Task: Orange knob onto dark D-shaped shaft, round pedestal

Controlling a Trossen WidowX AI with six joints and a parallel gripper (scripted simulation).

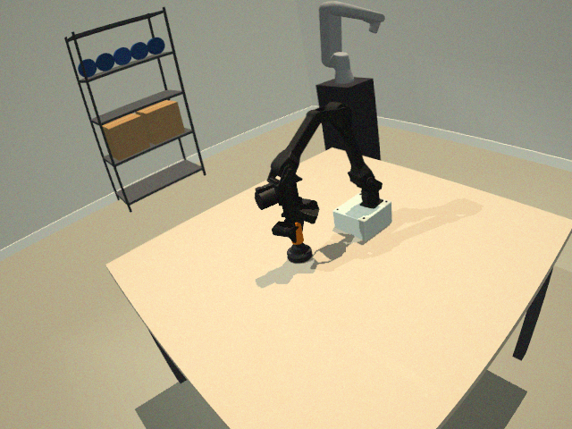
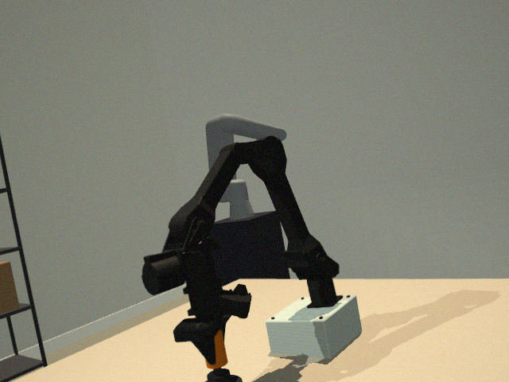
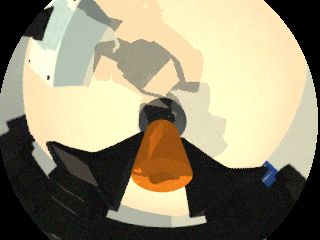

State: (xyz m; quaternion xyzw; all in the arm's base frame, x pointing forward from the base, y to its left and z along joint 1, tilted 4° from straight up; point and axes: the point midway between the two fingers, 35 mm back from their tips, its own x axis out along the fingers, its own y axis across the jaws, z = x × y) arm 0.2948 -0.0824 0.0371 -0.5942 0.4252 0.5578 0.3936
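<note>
The orange knob lies 2 cm above my gripper tip. From my gripper tip the other things lie so: dark round pedestal 4 cm below.
</note>
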